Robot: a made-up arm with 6 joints.
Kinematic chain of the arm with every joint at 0, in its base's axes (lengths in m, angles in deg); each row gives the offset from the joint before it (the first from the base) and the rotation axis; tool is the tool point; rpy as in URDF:
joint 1: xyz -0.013 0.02 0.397 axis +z
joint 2: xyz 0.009 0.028 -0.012 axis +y
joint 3: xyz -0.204 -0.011 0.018 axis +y
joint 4: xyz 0.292 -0.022 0.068 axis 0.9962 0 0.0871
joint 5: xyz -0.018 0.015 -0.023 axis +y
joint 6: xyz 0.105 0.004 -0.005 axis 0.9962 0 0.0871
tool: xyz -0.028 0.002 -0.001 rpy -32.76 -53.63 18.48
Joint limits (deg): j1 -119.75..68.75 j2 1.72..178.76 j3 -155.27..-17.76 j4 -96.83..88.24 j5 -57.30..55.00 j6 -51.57..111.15
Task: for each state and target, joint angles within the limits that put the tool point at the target. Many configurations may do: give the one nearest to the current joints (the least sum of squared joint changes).
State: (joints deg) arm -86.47 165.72 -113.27 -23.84 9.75 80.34
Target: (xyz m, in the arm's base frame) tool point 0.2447 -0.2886 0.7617
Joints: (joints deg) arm -50.09 114.85 -143.84 -19.83 1.99 80.10
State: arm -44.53 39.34 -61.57 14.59 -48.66 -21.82
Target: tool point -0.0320 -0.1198 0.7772
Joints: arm -96.39 48.49 -71.33 29.58 -56.06 -21.51
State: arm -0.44 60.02 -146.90 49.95 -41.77 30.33
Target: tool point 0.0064 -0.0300 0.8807
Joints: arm -28.43 58.53 -109.79 74.54 -57.30 31.69
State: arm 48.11 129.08 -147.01 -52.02 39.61 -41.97
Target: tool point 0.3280 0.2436 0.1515
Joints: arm 40.79 167.78 -114.80 -47.72 44.57 -42.12
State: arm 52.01 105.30 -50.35 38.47 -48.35 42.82
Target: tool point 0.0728 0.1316 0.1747
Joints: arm 53.20 132.48 -22.77 38.01 -41.00 42.84
